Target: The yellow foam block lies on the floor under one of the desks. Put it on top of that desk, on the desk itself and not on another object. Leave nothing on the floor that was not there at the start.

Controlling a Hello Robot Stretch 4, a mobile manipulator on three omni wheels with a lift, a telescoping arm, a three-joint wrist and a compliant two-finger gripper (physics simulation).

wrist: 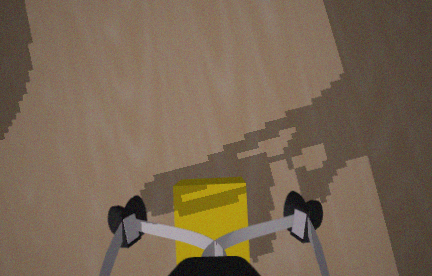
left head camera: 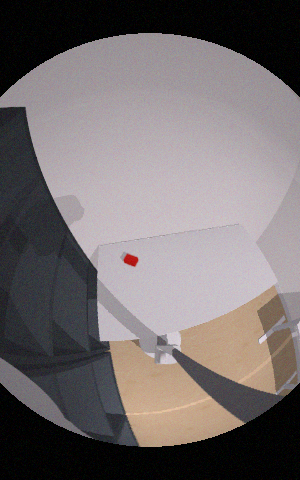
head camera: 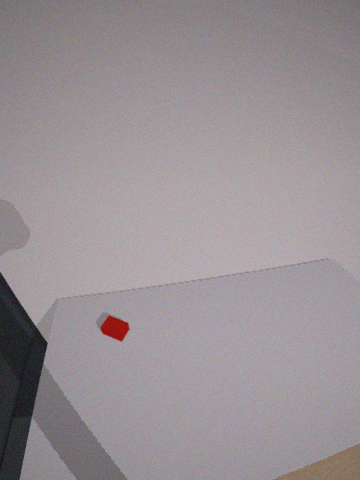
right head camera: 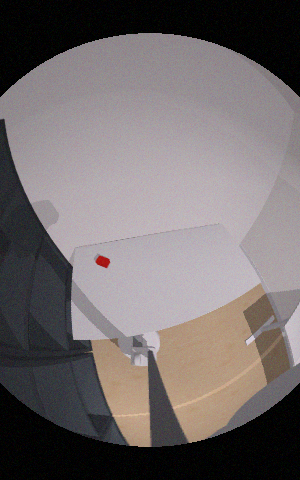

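Observation:
The yellow foam block lies on the wooden floor in the lower middle of the wrist view, its near end hidden behind the gripper's body. My gripper is open, with one dark fingertip on each side of the block and a gap between each fingertip and the block. The fingers appear above or around the block; the exact height is hard to tell. A white desk stands in the head views, and the arm reaches down at its near edge. The block does not show in the head views.
A small red block sits on the desk top near its back left corner. A large dark structure fills the left side. A light wall stands behind the desk. White legs of another piece of furniture show at the right.

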